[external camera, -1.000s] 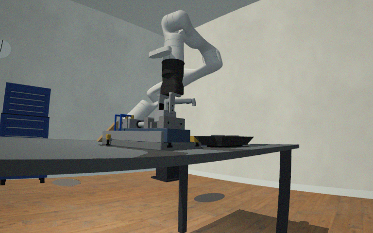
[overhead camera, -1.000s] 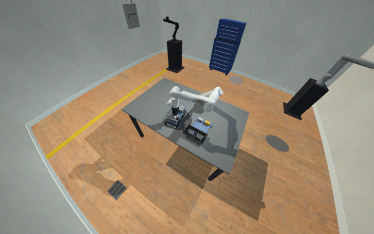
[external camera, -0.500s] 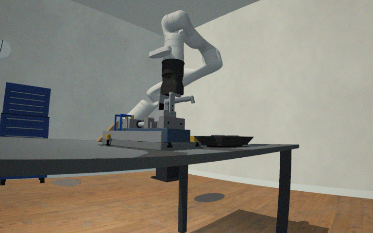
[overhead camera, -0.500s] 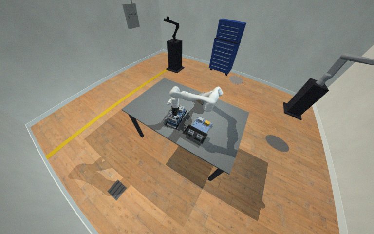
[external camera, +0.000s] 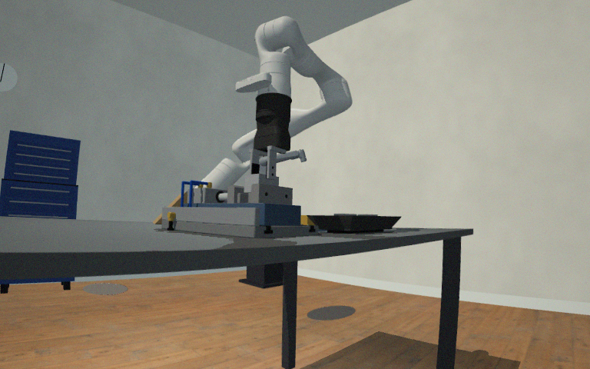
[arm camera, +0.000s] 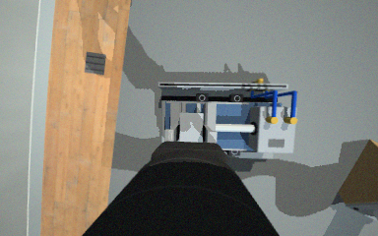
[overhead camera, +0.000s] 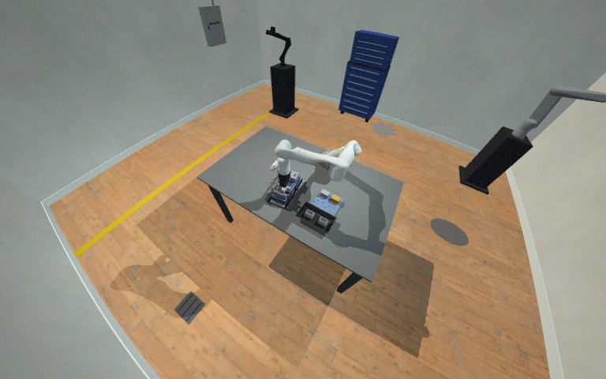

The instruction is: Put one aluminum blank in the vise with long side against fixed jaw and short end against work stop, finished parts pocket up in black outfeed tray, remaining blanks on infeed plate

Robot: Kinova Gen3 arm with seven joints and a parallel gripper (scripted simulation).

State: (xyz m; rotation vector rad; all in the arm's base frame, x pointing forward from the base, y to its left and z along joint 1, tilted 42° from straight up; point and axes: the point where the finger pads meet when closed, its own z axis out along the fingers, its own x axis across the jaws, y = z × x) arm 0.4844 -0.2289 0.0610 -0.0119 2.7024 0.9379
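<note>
Right now my hand is 30 mm above the gray blank. Round my hand: yellow brass blank 350 mm to the left, 170 mm behind, 100 mm below.
</note>
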